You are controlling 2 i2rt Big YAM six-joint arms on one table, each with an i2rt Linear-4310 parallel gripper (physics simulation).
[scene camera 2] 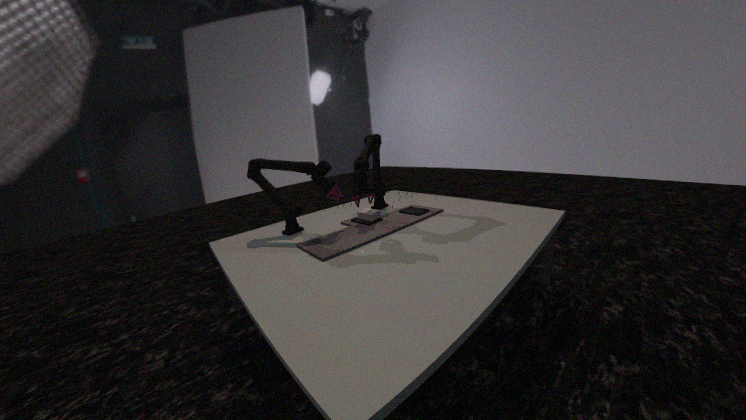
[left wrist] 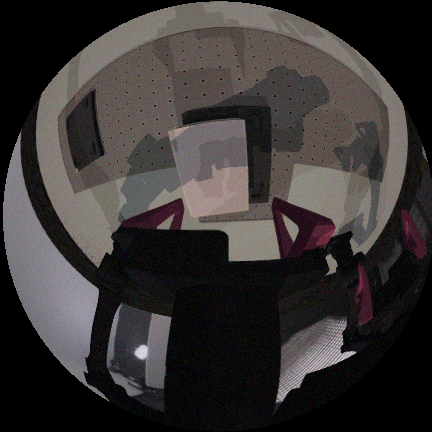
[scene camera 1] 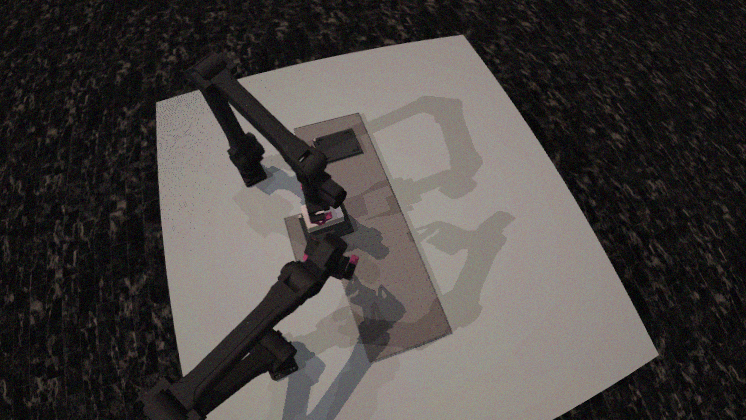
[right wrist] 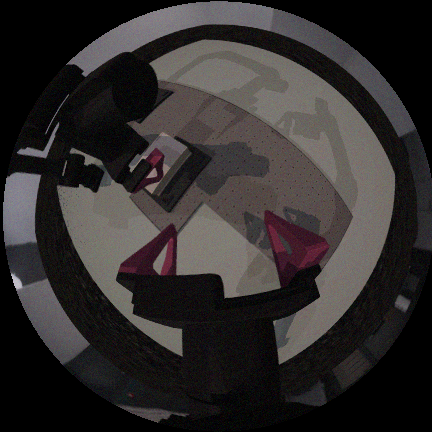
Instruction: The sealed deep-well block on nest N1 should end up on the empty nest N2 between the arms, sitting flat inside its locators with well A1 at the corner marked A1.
Observation:
My left gripper is open, with nothing in its grasp. Also in view: a pale deep-well block. My right gripper is open, with nothing in its grasp.
My left gripper shows as well in the right wrist view.

